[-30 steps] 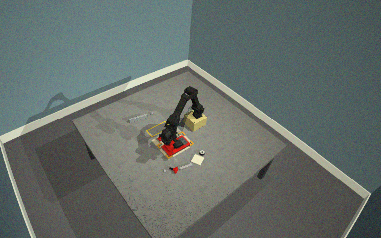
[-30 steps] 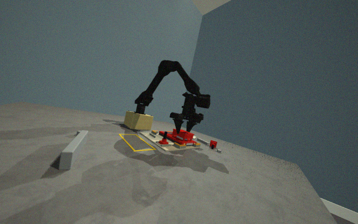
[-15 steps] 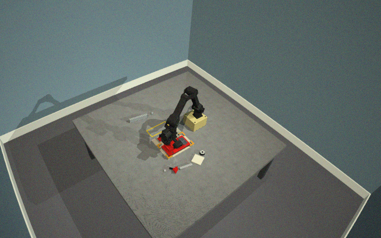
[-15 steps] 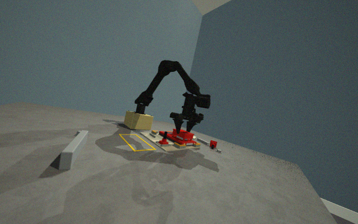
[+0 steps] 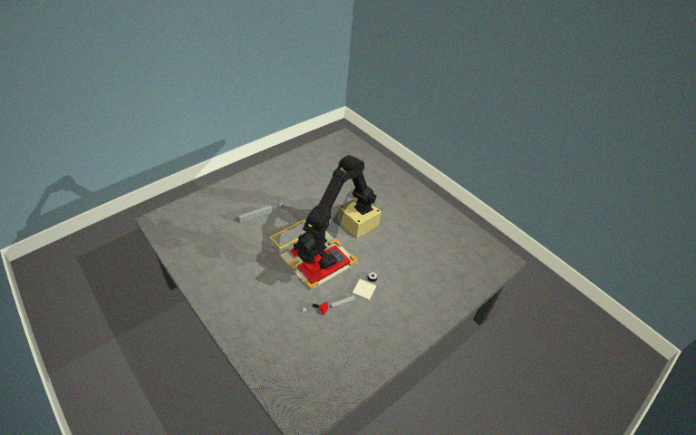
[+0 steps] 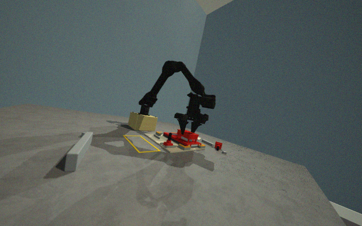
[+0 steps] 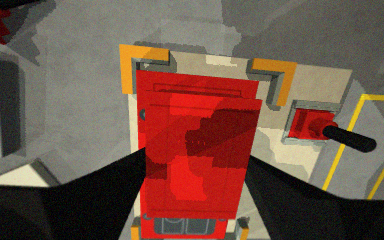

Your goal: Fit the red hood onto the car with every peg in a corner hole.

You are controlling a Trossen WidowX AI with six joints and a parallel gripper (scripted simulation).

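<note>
Right now the red hood is 1 cm above my gripper tip. Also, from my gripper tip: cream tile: 11 cm behind, 19 cm to the left, 5 cm below; grey engine block: 1 cm to the left, 3 cm below; black wheel: 17 cm behind, 16 cm to the left, 4 cm below.
</note>
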